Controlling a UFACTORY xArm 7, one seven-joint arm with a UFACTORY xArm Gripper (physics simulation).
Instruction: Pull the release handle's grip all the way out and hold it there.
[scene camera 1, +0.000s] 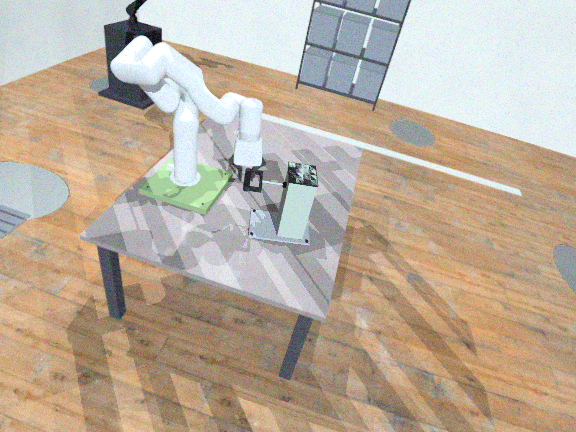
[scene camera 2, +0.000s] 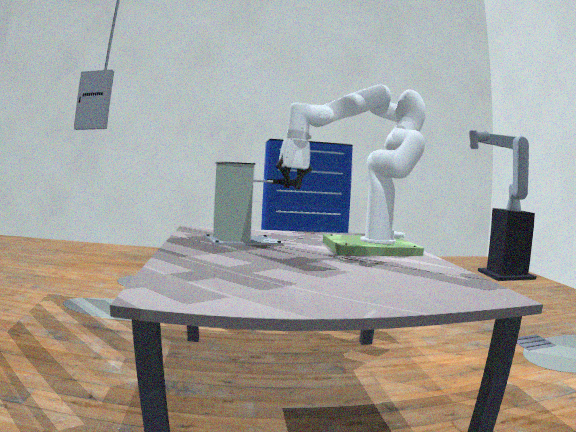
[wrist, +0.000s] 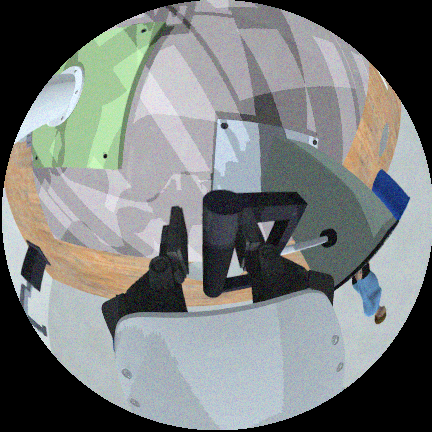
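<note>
The release handle (scene camera 1: 259, 181) (scene camera 2: 278, 181) (wrist: 219, 245) is a black loop with a round grip bar. A thin pale rod (scene camera 1: 273, 183) (wrist: 306, 244) shows between the loop and the pale green housing (scene camera 1: 297, 210) (scene camera 2: 232, 200) (wrist: 312, 185), so the handle stands out from it. My gripper (scene camera 1: 246, 176) (scene camera 2: 293, 183) (wrist: 207, 217) is at the handle, its fingers on either side of the grip bar. In the wrist view a gap shows between the left finger and the bar; the right finger is close behind the bar, and its contact is hidden. The fingers are open around the bar, not clamped on it.
The housing stands on a pale metal plate (scene camera 1: 261, 225) (wrist: 235, 165) bolted to the table (scene camera 1: 200, 245) (scene camera 2: 325, 300). The arm's green base (scene camera 1: 215, 192) (scene camera 2: 345, 246) (wrist: 107, 110) is beside it. A blue cabinet (scene camera 2: 310, 200) stands beyond the table.
</note>
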